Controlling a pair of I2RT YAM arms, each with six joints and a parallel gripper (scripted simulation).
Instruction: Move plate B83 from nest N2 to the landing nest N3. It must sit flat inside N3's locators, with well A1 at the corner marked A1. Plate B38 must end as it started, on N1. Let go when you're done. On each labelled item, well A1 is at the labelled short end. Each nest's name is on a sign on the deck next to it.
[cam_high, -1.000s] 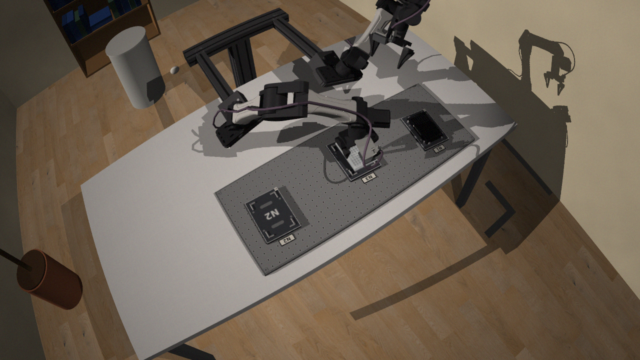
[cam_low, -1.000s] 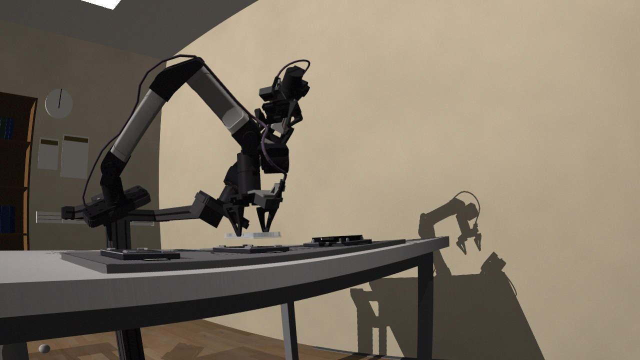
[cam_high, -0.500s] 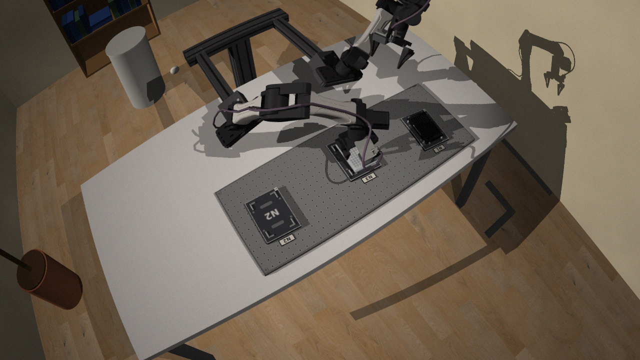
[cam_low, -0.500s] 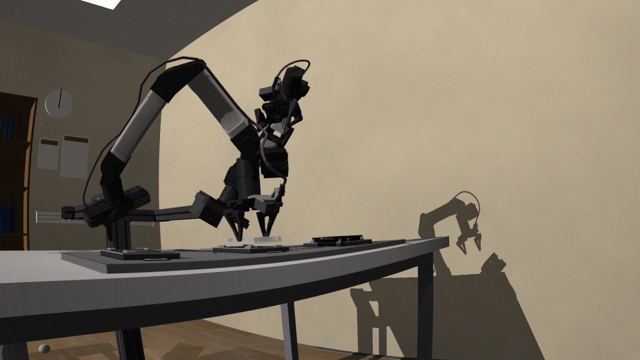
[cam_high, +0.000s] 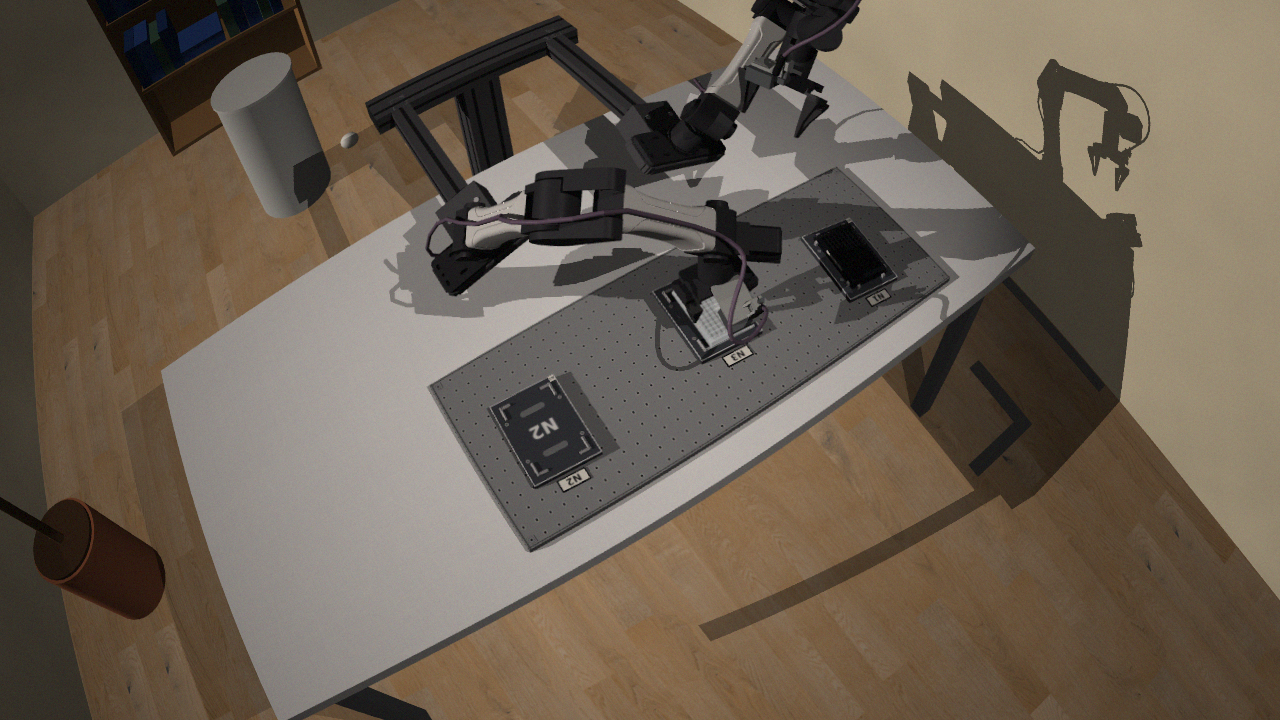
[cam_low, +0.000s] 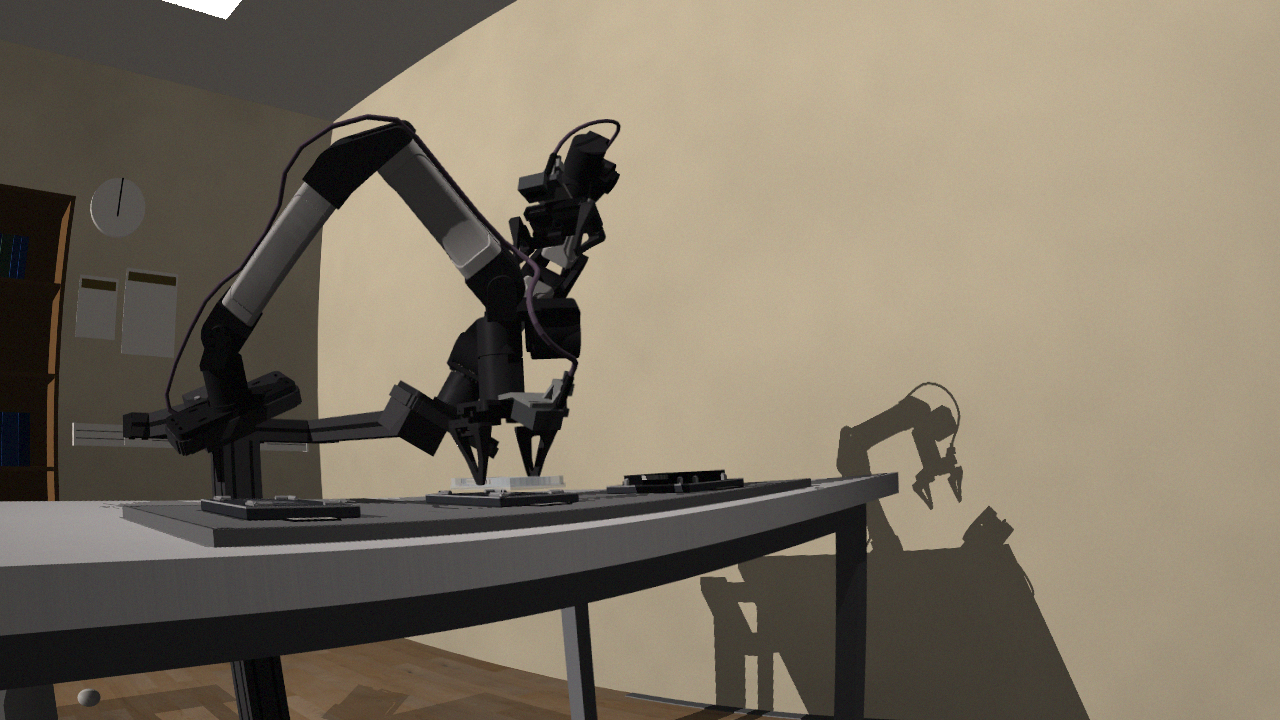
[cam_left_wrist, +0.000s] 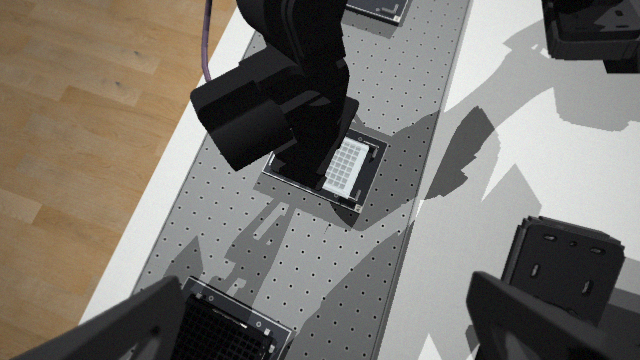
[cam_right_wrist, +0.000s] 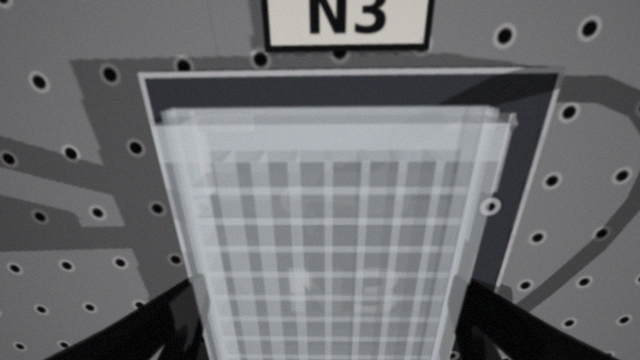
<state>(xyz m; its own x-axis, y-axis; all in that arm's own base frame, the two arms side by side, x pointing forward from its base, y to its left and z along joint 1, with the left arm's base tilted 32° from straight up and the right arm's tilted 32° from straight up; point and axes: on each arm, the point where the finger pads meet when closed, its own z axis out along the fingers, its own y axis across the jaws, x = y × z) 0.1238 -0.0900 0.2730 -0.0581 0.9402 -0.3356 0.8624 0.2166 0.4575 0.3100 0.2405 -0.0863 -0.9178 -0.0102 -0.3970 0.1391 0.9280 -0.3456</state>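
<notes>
Now: right hand 3 cm above the nest N3 and 1 cm past it. Round my right hand: N3 A1 mark (8 cm behind, 6 cm to the left, 2 cm below); N2 A1 mark (29 cm to the right, 5 cm behind, 2 cm below); clear plate B83 (1 cm below).
</notes>
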